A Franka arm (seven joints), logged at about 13 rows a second.
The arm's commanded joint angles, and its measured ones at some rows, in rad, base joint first. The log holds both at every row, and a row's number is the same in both.
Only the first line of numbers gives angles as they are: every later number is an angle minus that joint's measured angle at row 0.
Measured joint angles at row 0: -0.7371, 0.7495, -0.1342, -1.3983, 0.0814, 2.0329, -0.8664
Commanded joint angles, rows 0 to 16: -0.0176, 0.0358, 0.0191, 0.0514, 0.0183, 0.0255, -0.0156; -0.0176, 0.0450, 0.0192, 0.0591, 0.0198, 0.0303, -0.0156; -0.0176, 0.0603, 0.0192, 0.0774, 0.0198, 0.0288, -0.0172; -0.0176, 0.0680, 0.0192, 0.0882, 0.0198, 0.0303, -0.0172; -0.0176, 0.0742, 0.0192, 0.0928, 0.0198, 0.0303, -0.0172; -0.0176, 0.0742, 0.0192, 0.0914, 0.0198, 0.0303, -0.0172; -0.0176, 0.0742, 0.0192, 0.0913, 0.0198, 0.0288, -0.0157; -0.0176, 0.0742, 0.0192, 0.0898, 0.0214, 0.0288, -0.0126; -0.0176, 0.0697, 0.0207, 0.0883, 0.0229, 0.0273, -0.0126; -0.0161, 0.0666, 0.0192, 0.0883, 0.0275, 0.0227, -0.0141; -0.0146, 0.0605, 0.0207, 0.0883, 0.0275, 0.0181, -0.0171; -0.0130, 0.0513, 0.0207, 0.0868, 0.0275, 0.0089, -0.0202; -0.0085, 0.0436, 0.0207, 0.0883, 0.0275, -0.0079, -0.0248; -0.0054, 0.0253, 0.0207, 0.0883, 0.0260, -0.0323, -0.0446; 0.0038, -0.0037, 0.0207, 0.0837, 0.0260, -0.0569, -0.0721; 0.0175, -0.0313, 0.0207, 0.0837, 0.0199, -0.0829, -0.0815; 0.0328, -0.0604, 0.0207, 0.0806, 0.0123, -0.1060, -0.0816
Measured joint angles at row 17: 0.0123, 0.0130, 0.0171, 0.0959, 0.0131, -0.0493, -0.0549
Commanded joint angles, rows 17 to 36: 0.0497, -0.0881, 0.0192, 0.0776, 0.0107, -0.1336, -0.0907; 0.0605, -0.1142, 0.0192, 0.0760, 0.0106, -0.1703, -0.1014; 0.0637, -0.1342, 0.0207, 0.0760, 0.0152, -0.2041, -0.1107; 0.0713, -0.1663, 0.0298, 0.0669, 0.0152, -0.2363, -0.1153; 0.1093, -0.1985, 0.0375, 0.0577, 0.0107, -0.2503, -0.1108; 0.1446, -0.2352, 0.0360, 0.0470, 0.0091, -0.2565, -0.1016; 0.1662, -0.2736, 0.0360, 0.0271, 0.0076, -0.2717, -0.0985; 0.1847, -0.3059, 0.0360, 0.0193, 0.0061, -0.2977, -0.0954; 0.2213, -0.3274, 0.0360, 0.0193, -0.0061, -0.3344, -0.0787; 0.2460, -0.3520, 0.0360, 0.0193, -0.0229, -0.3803, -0.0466; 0.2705, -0.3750, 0.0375, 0.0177, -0.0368, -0.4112, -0.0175; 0.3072, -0.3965, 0.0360, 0.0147, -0.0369, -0.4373, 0.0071; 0.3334, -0.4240, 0.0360, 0.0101, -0.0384, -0.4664, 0.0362; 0.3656, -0.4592, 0.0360, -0.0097, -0.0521, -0.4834, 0.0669; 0.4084, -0.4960, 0.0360, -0.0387, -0.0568, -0.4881, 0.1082; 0.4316, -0.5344, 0.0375, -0.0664, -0.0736, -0.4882, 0.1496; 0.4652, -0.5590, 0.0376, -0.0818, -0.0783, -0.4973, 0.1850; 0.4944, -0.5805, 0.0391, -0.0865, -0.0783, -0.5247, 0.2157; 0.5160, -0.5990, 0.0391, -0.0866, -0.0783, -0.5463, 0.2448; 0.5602, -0.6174, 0.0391, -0.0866, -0.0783, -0.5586, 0.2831
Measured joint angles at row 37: 0.5037, -0.5545, 0.0467, -0.0430, -0.0605, -0.5398, 0.2252
